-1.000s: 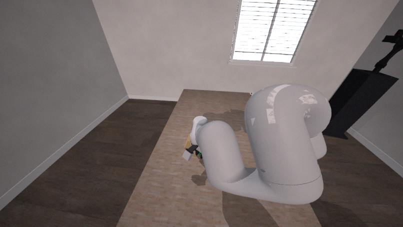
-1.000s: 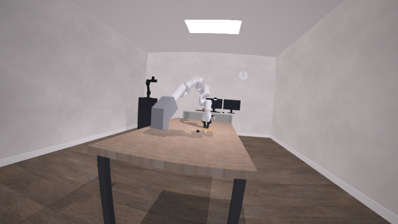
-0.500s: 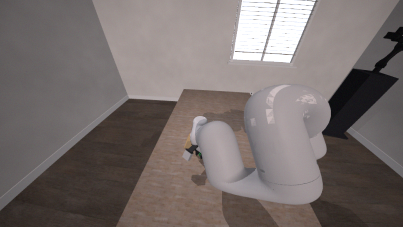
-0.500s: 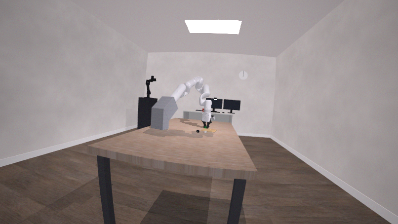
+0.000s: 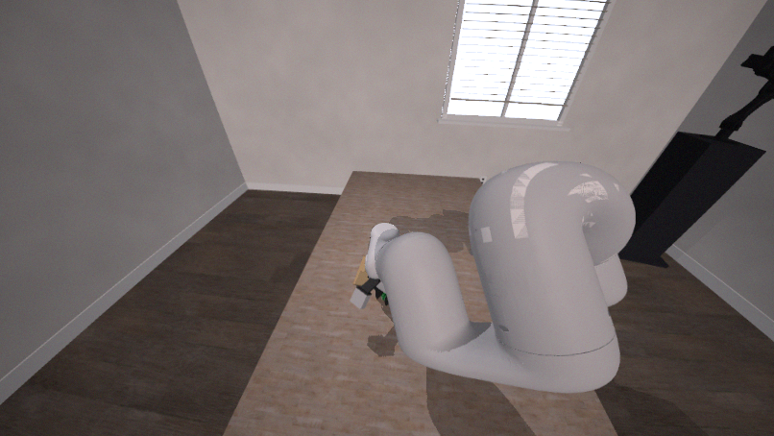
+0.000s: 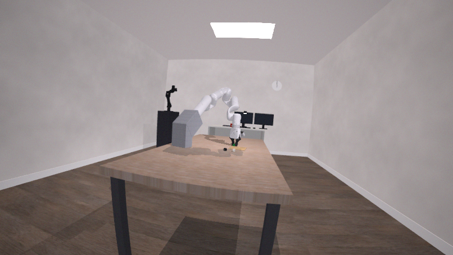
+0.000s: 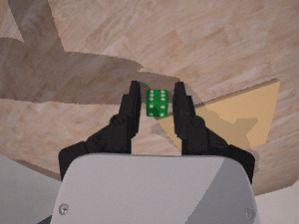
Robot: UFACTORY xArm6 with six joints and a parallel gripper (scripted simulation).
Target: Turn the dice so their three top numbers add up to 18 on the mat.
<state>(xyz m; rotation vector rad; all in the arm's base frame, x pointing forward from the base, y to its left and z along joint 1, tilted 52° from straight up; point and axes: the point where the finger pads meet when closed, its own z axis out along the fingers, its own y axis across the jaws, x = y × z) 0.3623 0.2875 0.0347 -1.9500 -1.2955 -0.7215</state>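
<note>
Now: the green die 1 cm to the right of my hand and 1 cm below it. Also, from my hand: black die: 27 cm to the right, 1 cm below, 1 cm ahead; then mat: 10 cm to the right, 6 cm ahead, 2 cm below; then white die: 25 cm to the right, 8 cm ahead, 1 cm below.
</note>
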